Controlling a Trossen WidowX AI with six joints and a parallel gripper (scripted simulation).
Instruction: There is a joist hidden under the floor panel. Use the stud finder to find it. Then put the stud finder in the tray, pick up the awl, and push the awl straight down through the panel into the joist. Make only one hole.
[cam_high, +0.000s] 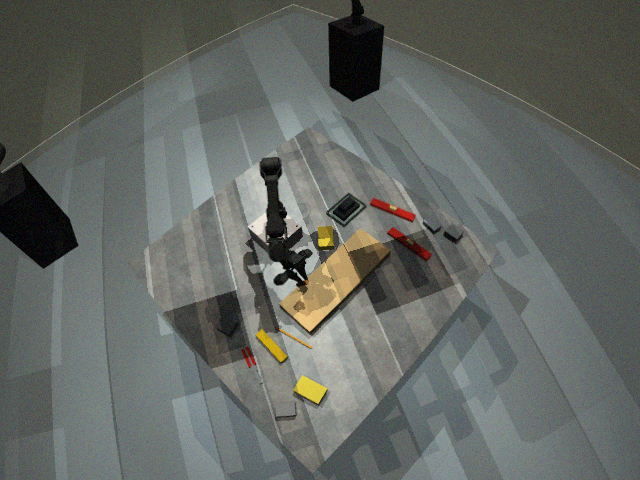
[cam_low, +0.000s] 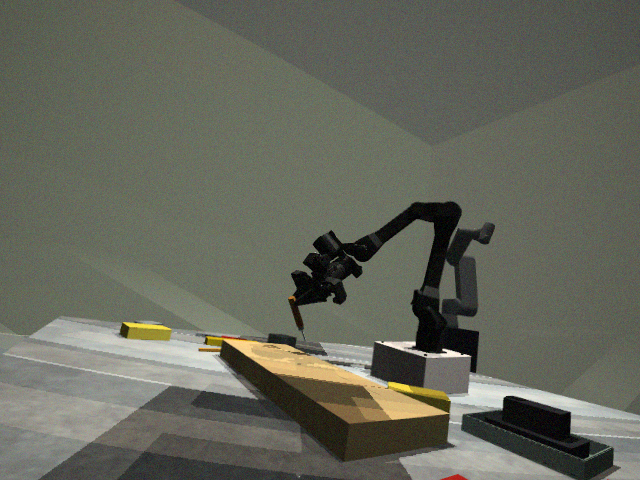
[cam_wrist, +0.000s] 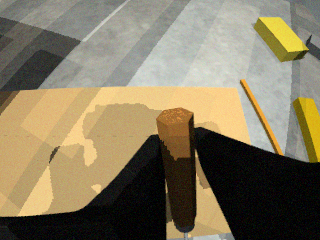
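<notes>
Now: the awl 3 cm behind my gripper tip, 1 cm to the right of it and 5 cm below it. The rest, counted from my gripper tip: pencil (10 cm ahead, 15 cm to the right, 15 cm below); then stud finder (26 cm behind, 42 cm to the left, 11 cm below); then yellow bar (8 cm ahead, 25 cm to the right, 15 cm below).
</notes>
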